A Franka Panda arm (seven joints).
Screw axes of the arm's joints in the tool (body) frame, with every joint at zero. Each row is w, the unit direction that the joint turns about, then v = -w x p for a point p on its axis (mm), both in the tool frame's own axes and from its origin. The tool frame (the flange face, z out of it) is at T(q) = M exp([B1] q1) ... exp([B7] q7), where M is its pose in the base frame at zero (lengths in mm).
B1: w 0 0 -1 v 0 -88 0
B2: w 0 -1 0 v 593 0 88
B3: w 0 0 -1 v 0 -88 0
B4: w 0 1 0 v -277 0 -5.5
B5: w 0 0 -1 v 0 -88 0
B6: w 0 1 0 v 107 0 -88
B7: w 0 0 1 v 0 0 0
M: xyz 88 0 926 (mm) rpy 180 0 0 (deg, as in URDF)
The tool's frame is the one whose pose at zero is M.
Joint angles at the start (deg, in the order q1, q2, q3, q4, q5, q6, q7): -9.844 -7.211 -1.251 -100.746 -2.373 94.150 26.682
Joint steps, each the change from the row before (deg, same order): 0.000 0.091 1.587 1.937 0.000 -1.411 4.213; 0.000 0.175 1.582 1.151 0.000 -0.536 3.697; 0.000 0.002 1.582 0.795 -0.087 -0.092 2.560; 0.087 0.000 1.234 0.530 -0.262 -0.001 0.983; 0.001 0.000 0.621 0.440 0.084 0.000 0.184; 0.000 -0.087 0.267 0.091 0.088 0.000 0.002; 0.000 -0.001 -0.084 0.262 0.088 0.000 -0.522; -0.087 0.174 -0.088 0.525 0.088 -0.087 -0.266
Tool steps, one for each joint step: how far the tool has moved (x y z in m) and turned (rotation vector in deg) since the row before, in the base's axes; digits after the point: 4 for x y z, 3 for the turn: 0.0021 0.0150 0.0131 -0.246 -0.573 -2.693; 0.0029 0.0149 0.0071 -0.198 -0.575 -2.143; 0.0022 0.0150 0.0064 -0.296 -0.784 -0.985; 0.0015 0.0122 0.0043 -0.424 -0.532 0.334; 0.0007 0.0062 0.0036 -0.018 -0.444 0.440; -0.0002 0.0028 0.0015 0.034 -0.178 0.266; 0.0000 -0.0006 0.0022 0.049 -0.239 0.442; 0.0007 -0.0016 0.0026 0.079 -0.258 0.095
